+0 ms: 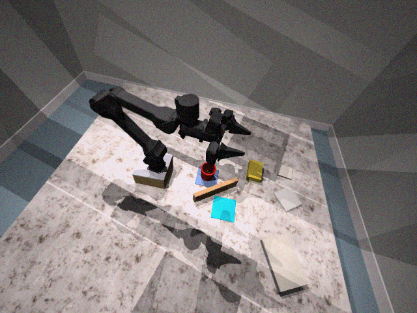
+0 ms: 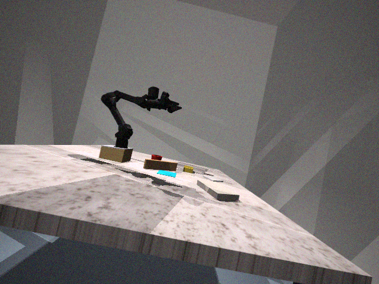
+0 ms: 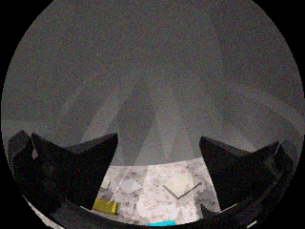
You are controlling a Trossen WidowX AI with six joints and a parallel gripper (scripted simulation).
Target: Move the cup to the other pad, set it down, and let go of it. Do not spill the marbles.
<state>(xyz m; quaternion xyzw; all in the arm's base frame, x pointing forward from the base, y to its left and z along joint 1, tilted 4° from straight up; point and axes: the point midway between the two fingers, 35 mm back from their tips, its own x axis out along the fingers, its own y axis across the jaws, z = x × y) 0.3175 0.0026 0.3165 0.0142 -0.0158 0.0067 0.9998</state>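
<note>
The red cup is 380 mm below my gripper tip, 110 mm behind it and 90 mm to the left of it. Also, from my gripper tip: wooden bar (400 mm below, 40 mm behind, 30 mm to the left); cyan pad (430 mm below, 30 mm to the right, 20 mm ahead); blue pad (430 mm below, 110 mm behind, 90 mm to the left).
</note>
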